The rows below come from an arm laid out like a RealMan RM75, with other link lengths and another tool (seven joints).
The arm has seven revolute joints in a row. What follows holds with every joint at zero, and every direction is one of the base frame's. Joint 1 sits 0.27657 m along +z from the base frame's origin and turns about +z. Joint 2 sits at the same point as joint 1 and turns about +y. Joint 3 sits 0.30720 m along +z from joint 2 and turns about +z. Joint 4 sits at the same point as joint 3 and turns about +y. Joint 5 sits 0.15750 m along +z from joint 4 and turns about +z. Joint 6 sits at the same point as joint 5 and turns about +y. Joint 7 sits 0.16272 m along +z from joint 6 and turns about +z. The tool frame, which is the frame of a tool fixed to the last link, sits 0.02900 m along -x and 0.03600 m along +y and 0.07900 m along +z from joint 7; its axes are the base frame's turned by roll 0.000, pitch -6.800 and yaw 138.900 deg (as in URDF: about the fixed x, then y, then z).
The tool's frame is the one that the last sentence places.
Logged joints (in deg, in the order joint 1, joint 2, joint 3, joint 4, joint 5, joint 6, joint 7), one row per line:
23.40 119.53 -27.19 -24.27 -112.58 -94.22 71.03
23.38 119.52 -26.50 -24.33 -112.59 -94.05 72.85
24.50 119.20 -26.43 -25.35 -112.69 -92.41 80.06
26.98 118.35 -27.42 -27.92 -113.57 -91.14 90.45
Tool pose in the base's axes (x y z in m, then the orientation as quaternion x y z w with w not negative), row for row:
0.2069 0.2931 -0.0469 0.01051 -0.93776 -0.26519 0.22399
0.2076 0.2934 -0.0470 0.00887 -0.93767 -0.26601 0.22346
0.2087 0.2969 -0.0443 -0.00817 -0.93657 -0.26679 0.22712
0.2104 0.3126 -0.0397 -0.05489 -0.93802 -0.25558 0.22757
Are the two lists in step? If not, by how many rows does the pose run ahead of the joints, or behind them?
The pose runs 1 row behind the joints: the pose in row i belongs to the joints in row i - 1.
